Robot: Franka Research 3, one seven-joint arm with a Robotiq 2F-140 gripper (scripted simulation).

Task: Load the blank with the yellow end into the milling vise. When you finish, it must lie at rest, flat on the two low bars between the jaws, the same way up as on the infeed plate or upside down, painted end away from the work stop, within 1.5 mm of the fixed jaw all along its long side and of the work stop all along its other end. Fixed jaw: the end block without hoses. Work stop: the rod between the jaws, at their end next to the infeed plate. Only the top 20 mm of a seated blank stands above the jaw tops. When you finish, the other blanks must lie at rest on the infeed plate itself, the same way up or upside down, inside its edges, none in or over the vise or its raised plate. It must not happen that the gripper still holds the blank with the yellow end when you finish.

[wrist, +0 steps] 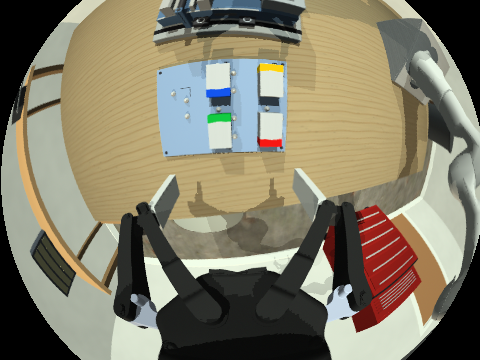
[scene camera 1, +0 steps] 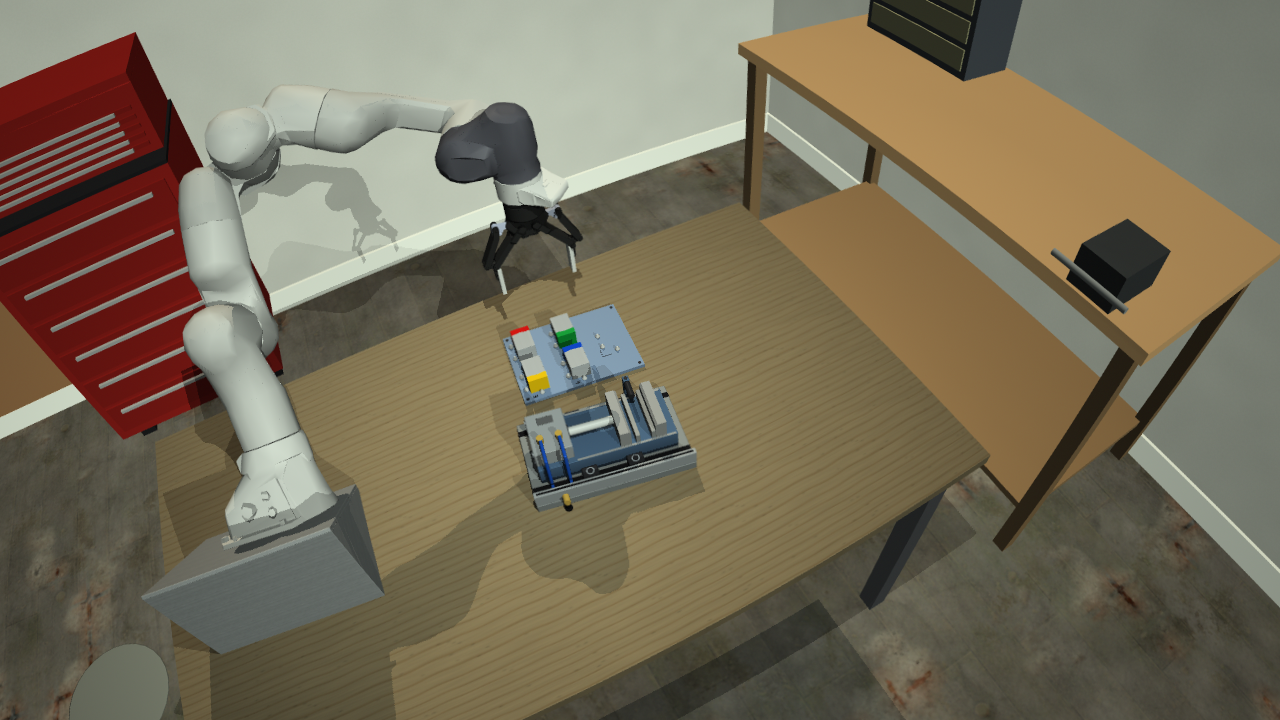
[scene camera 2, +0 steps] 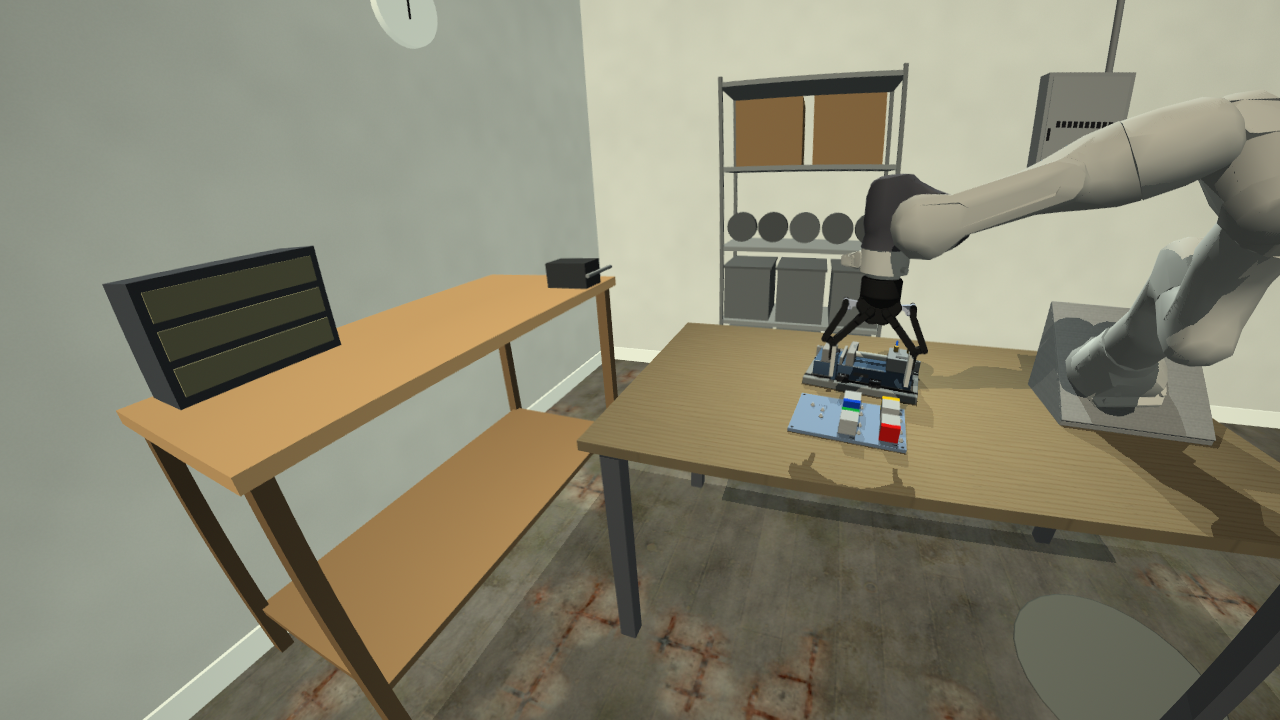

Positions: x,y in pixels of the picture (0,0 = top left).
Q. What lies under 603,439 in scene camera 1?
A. A vise.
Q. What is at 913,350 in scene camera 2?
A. My gripper.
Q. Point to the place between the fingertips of my gripper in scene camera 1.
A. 538,278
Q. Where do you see a vise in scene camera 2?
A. At 891,379
